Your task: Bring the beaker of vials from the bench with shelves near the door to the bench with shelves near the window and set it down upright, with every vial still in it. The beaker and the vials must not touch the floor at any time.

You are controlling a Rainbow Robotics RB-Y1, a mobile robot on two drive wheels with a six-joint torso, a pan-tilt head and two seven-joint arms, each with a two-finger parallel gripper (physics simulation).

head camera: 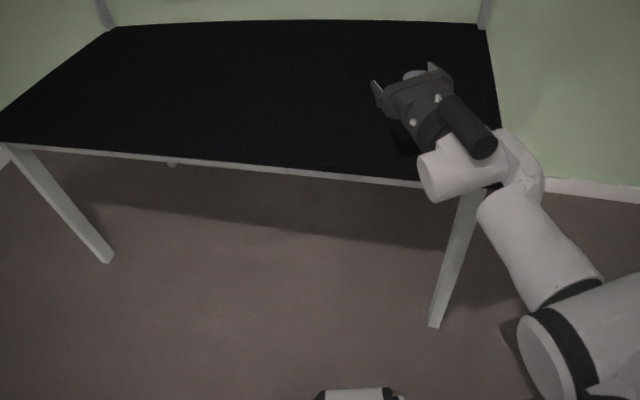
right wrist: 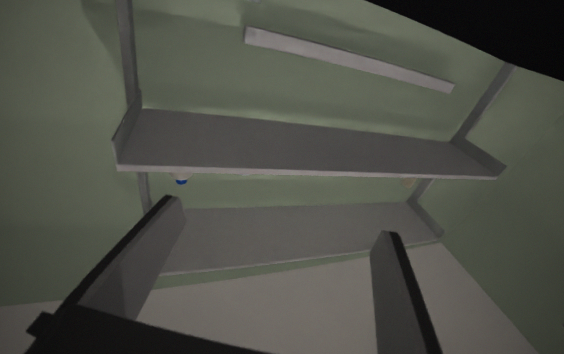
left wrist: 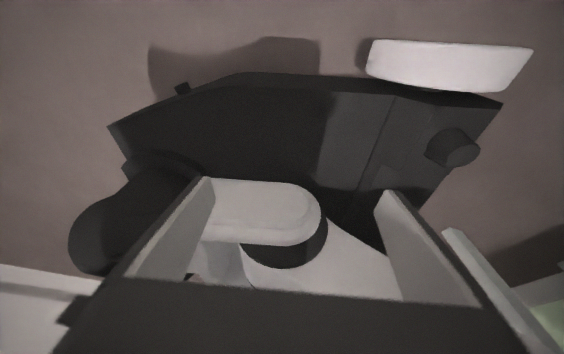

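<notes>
The glass beaker (head camera: 414, 74) shows as a small pale rim just beyond my right gripper in the head view; the gripper hides the rest of it, and the vials cannot be seen. It is over the black top of the bench (head camera: 240, 90), near the bench's right end. My right gripper (head camera: 404, 75) (right wrist: 275, 225) is open, with nothing between its fingers, and is over the same part of the bench. My left gripper (left wrist: 295, 194) is open and empty, low down over the robot's own base (left wrist: 250, 125).
The bench has a pale front edge and pale legs (head camera: 65, 210) (head camera: 452, 260). In the right wrist view, an upper shelf (right wrist: 300, 145) and a lower shelf (right wrist: 280, 237) are on the green wall, with a blue-ended item (right wrist: 181, 180) between them. Brown floor (head camera: 240, 300) lies in front of the bench.
</notes>
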